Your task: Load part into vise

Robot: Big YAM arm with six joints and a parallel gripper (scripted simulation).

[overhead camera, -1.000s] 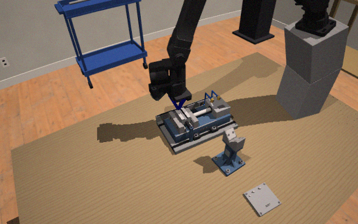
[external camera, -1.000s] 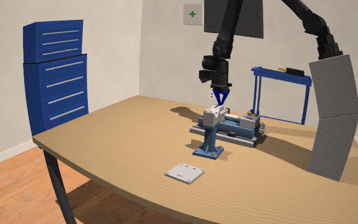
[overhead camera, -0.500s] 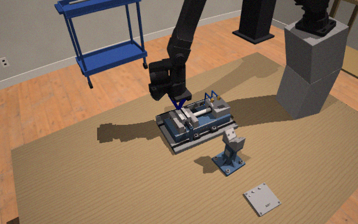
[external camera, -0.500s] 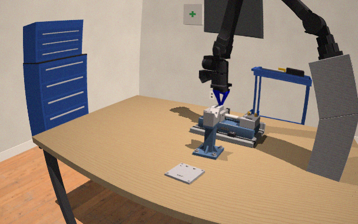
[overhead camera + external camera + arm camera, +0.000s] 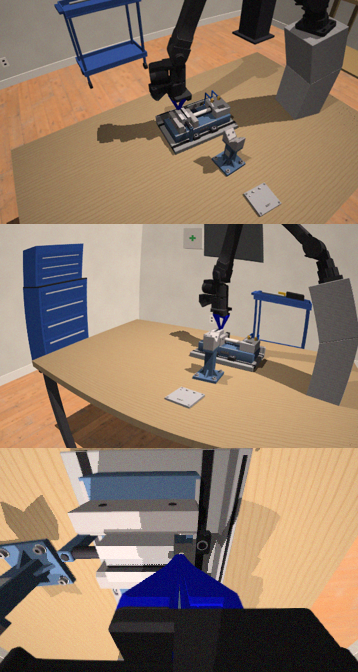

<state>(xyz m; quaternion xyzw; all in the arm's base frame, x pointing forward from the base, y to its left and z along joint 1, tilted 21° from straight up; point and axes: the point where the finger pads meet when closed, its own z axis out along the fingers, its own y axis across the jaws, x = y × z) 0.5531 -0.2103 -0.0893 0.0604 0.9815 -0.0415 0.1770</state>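
My hand is 3 cm to the right of the part and 1 cm above it. The rest, counted from my hand: moving jaw 3 cm behind, 4 cm to the left, 3 cm below; then work stop rod 1 cm ahead, 8 cm to the left, 2 cm below; then fixed jaw 3 cm ahead, 3 cm to the left, 3 cm below.
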